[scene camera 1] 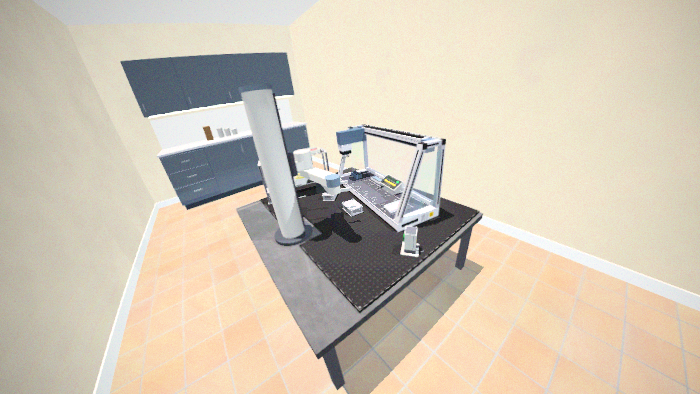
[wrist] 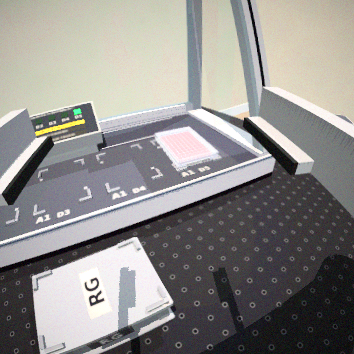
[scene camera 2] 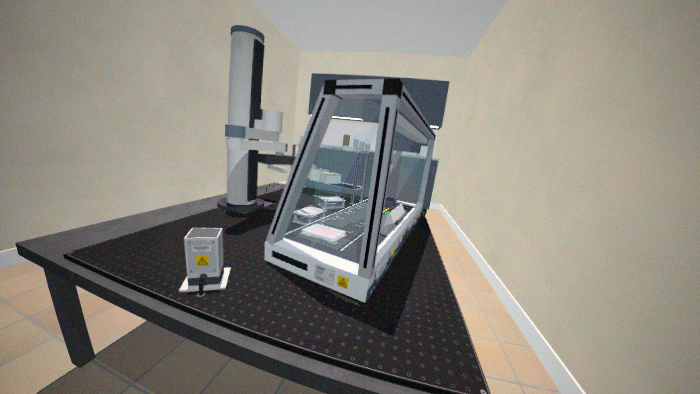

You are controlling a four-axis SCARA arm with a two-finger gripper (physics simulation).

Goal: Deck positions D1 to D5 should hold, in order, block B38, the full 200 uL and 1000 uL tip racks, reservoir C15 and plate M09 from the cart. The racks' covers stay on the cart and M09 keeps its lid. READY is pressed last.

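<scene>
Plate M09, pink with a clear lid, sits flat at D5 on the deck. The D3 and D4 corner brackets in the wrist view hold nothing. My gripper is open and empty, above and in front of the deck, with the RG stand below in the wrist view. The control panel shows a green light at D5. Pale boxes, one with a yellow band, stand on the cart at the back. B38, the racks and C15 cannot be told apart.
A second low white stand lies farther along the table. The deck's enclosure has slanted posts and clear side panels. A dark blue device is at the deck's far end. A grey box stands near the table's front edge.
</scene>
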